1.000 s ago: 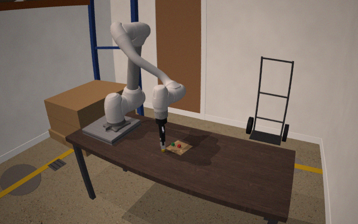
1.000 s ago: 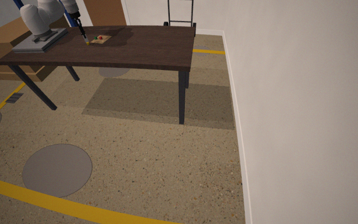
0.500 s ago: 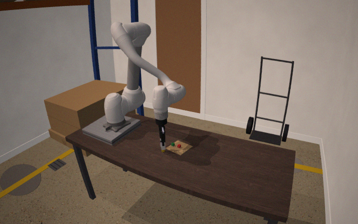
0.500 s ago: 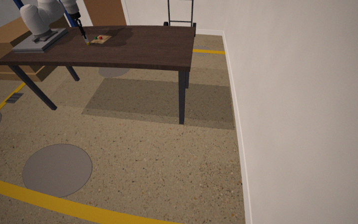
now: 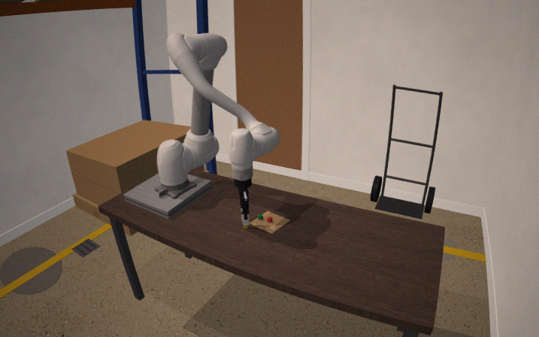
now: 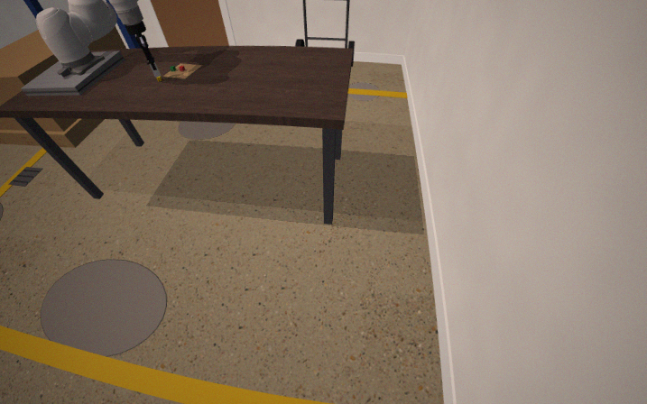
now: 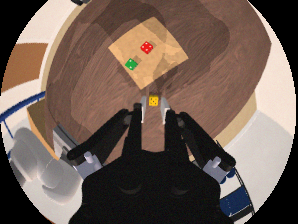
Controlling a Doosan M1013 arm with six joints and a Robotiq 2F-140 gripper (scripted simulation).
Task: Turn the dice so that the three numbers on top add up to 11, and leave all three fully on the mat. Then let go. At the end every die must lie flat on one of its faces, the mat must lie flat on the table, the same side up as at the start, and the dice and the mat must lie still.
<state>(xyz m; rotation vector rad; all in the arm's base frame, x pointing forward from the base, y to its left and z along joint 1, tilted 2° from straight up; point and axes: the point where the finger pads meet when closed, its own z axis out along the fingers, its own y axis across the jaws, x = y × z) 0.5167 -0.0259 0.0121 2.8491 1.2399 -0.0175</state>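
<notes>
The yellow die lies 5 cm below my hand. Round my hand: green die (2 cm ahead, 10 cm to the left, 5 cm below); then red die (7 cm ahead, 10 cm to the left, 5 cm below); then tan mat (7 cm ahead, 10 cm to the left, 6 cm below).
</notes>
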